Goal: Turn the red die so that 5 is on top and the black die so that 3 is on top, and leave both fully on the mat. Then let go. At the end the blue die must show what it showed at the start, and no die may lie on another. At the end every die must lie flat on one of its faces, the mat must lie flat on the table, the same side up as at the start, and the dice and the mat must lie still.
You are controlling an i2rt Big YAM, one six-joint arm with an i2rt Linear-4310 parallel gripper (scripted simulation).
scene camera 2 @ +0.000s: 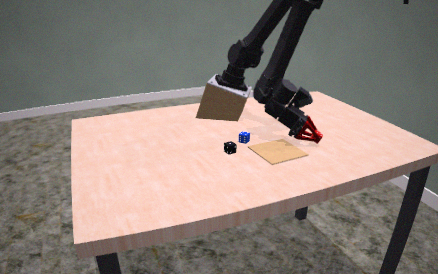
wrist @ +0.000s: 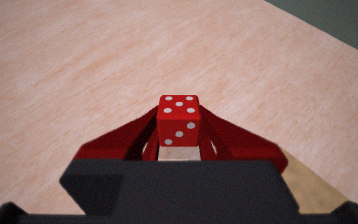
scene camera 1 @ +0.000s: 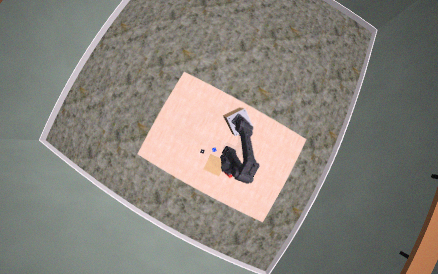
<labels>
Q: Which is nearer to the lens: the red die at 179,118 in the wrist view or the tan mat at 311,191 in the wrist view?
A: The red die.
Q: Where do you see a tan mat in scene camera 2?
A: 274,152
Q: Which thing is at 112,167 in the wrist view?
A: My gripper.
</labels>
